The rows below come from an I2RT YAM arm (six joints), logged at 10 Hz.
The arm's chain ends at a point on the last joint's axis. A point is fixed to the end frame.
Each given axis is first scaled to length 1.
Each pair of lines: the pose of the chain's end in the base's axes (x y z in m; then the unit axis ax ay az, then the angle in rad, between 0 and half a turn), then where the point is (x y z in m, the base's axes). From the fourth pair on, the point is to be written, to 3 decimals.
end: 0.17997 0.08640 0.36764 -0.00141 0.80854 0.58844 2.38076
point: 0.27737 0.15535 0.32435
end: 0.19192 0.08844 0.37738 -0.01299 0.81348 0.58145 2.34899
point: 0.29127 0.15570 0.33589
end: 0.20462 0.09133 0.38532 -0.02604 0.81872 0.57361 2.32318
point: 0.30538 0.15731 0.34521
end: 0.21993 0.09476 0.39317 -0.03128 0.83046 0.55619 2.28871
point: 0.323 0.157 0.353
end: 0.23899 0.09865 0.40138 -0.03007 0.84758 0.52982 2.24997
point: 0.346 0.154 0.361
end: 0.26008 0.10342 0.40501 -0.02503 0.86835 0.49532 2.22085
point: 0.370 0.151 0.362
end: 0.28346 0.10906 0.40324 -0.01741 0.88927 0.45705 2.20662
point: 0.395 0.148 0.356
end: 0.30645 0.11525 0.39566 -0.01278 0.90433 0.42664 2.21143
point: 0.418 0.149 0.345
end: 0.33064 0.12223 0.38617 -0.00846 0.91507 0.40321 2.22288
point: 0.442 0.151 0.332
